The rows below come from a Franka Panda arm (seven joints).
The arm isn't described. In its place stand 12 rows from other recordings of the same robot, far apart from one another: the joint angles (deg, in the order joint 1, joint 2, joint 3, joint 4, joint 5, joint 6, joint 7), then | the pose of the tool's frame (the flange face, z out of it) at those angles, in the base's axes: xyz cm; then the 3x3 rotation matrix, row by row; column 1 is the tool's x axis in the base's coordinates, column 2 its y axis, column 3 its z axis.
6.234, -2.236, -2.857, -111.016, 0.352, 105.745, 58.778 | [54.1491 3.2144 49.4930], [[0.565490 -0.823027 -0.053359], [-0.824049 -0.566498 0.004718], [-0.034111 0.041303 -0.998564]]
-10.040, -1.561, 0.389, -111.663, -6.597, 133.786, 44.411 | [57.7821 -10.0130 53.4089], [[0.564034 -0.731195 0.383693], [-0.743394 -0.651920 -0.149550], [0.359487 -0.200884 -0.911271]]
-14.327, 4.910, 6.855, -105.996, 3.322, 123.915, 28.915 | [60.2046 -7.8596 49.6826], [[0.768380 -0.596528 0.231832], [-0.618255 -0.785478 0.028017], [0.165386 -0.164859 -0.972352]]
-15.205, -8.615, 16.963, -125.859, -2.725, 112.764, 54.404 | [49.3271 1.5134 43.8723], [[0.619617 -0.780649 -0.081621], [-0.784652 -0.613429 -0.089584], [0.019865 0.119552 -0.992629]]
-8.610, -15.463, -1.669, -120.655, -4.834, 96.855, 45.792 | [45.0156 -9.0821 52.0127], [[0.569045 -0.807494 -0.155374], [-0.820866 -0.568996 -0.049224], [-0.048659 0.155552 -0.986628]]
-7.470, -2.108, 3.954, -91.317, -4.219, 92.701, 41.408 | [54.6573 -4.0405 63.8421], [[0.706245 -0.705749 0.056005], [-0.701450 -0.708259 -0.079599], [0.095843 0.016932 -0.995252]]
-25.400, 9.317, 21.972, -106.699, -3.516, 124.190, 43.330 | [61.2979 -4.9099 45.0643], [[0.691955 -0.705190 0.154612], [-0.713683 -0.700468 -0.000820], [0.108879 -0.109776 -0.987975]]
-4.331, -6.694, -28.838, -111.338, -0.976, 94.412, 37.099 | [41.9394 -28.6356 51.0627], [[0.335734 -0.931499 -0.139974], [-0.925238 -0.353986 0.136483], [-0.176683 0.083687 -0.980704]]
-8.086, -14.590, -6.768, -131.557, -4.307, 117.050, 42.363 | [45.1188 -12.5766 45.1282], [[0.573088 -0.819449 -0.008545], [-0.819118 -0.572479 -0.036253], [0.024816 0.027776 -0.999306]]
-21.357, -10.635, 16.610, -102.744, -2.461, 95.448, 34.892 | [50.4855 -3.3257 62.1503], [[0.767810 -0.639287 0.042186], [-0.633458 -0.767367 -0.099395], [0.095914 0.049593 -0.994153]]
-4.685, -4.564, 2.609, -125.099, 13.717, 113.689, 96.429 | [50.5504 -0.3238 41.5241], [[-0.264849 -0.959280 -0.098172], [-0.946372 0.239043 0.217344], [-0.185027 0.150470 -0.971146]]
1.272, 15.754, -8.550, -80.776, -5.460, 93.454, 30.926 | [63.2823 -7.8418 54.3987], [[0.794429 -0.603733 -0.066251], [-0.606831 -0.784465 -0.127946], [0.025273 0.141848 -0.989566]]
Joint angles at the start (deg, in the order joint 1, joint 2, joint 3, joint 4, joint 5, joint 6, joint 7):
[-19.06, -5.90, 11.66, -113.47, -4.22, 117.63, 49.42]
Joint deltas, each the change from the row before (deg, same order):
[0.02, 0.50, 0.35, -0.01, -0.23, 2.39, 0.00]
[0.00, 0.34, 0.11, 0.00, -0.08, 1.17, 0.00]
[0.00, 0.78, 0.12, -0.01, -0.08, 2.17, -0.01]
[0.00, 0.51, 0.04, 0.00, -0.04, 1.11, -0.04]
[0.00, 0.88, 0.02, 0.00, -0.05, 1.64, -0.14]
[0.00, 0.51, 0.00, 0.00, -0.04, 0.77, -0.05]
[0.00, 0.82, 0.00, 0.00, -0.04, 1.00, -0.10]
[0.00, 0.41, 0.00, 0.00, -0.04, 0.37, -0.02]
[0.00, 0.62, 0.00, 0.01, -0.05, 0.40, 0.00]
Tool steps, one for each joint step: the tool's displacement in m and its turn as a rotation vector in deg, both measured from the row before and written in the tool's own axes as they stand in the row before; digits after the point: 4 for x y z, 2 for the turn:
[0.0008, -0.0063, 0.0010, 1.43, 1.28, -0.50]
[0.0009, -0.0027, 0.0015, 0.66, 0.53, -0.16]
[0.0022, -0.0045, 0.0044, 1.17, 0.81, -0.20]
[0.0013, -0.0022, 0.0034, 0.54, 0.33, -0.12]
[0.0021, -0.0029, 0.0064, 0.72, 0.37, -0.21]
[0.0010, -0.0012, 0.0040, 0.27, 0.11, -0.08]
[0.0013, -0.0016, 0.0069, 0.27, 0.00, -0.13]
[0.0005, -0.0006, 0.0036, 0.03, -0.07, -0.05]
[0.0005, -0.0006, 0.0057, -0.06, -0.21, -0.04]

